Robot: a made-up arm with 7 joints. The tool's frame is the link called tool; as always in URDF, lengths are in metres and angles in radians.
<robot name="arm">
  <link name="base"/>
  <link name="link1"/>
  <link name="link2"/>
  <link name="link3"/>
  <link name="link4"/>
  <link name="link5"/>
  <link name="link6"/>
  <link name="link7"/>
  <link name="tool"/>
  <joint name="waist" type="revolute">
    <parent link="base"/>
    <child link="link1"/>
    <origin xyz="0 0 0.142" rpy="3.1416 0 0"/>
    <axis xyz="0 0 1"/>
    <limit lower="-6.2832" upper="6.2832" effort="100" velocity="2.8"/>
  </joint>
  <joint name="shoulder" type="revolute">
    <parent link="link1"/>
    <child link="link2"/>
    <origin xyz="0 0.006 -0.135" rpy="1.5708 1.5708 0"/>
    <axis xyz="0 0 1"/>
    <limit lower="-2.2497" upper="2.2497" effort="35" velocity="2.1"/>
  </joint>
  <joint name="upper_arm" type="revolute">
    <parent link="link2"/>
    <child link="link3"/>
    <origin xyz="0.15 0 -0.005" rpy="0 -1.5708 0"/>
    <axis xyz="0 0 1"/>
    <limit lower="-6.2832" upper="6.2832" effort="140" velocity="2.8"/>
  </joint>
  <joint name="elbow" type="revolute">
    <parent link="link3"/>
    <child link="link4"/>
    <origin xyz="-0.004 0 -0.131" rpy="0 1.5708 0"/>
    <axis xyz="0 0 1"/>
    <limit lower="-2.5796" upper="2.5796" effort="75" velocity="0.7"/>
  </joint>
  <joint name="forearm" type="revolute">
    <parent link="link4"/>
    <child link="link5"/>
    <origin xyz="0.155 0 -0.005" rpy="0 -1.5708 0"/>
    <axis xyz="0 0 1"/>
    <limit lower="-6.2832" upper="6.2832" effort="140" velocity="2.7"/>
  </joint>
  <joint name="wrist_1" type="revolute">
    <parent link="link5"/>
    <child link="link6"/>
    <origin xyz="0 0 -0.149" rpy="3.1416 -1.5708 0"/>
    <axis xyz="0 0 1"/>
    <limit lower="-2.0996" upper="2.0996" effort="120" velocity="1.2"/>
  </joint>
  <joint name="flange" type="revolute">
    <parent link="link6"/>
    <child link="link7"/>
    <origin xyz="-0.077 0 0" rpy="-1.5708 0 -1.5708"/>
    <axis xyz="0 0 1"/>
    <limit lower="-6.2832" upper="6.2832" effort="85" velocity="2.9"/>
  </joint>
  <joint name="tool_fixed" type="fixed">
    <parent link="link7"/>
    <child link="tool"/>
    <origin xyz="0 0 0" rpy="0 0 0"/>
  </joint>
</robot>
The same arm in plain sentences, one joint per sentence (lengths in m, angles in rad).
The arm has seven revolute joints in a row. What follows holds with every joint at zero, and every direction is one of the base frame's.
Joint 1 lies 0.142 m along +z from the base frame's origin and rotates about -z, from -6.2832 to 6.2832 rad.
Joint 2 lies 0.006 m along -y and 0.135 m along +z from joint 1 and rotates about +y, from -2.2497 to 2.2497 rad.
Joint 3 lies 0.005 m along -y and 0.15 m along +z from joint 2 and rotates about -z, from -6.2832 to 6.2832 rad.
Joint 4 lies 0.004 m along -y and 0.131 m along +z from joint 3 and rotates about +y, from -2.5796 to 2.5796 rad.
Joint 5 lies 0.005 m along -y and 0.155 m along +z from joint 4 and rotates about -z, from -6.2832 to 6.2832 rad.
Joint 6 lies 0.149 m along +z from joint 5 and rotates about +y, from -2.0996 to 2.0996 rad.
Joint 7 lies 0.077 m along +z from joint 6 and rotates about -z, from -6.2832 to 6.2832 rad.
The tool frame, which is the frame that the pose is given for, lies at the same point as joint 7; its axes are the base frame's turned by roll 3.1416, pitch 0 and yaw 0 rad (as in URDF: about the fixed x, then y, then z).

